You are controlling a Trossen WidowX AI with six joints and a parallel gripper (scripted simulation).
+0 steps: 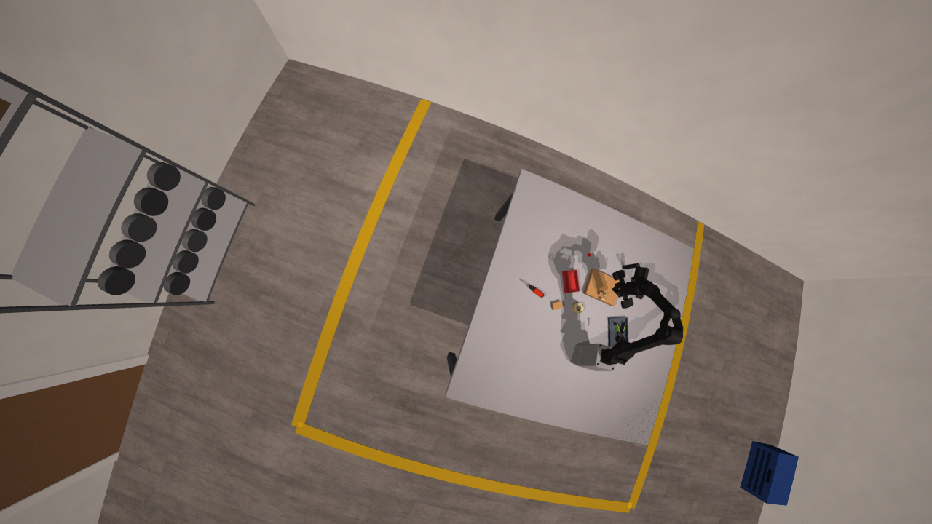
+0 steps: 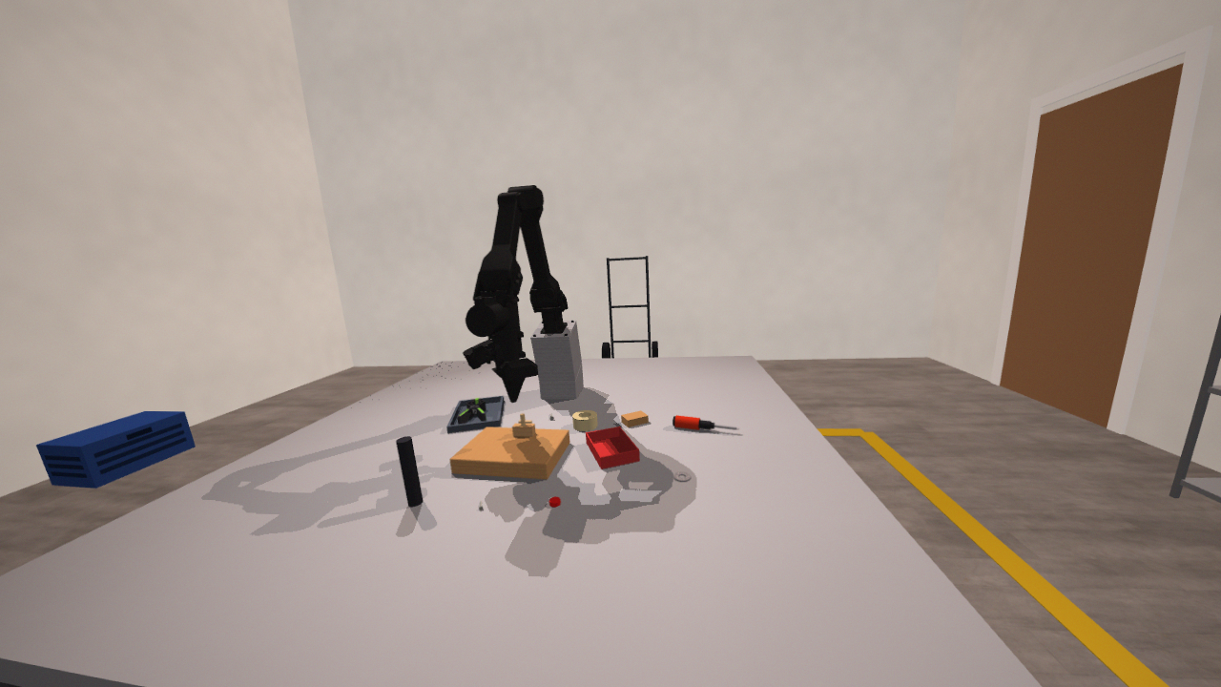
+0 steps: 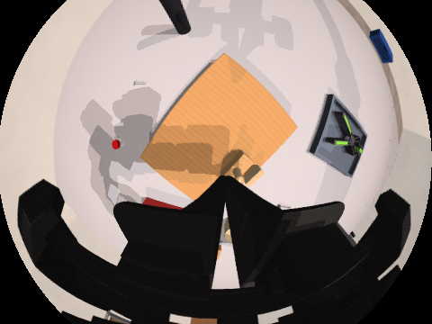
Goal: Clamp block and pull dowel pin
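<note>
Right now the dowel pin is 3 cm behind my hand and 10 cm below it. From my hand the other things lie so: bench stop (6 cm behind, 11 cm below); then wooden board (2 cm ahead, 1 cm to the right, 14 cm below); then small wooden block (3 cm behind, 11 cm below).
</note>
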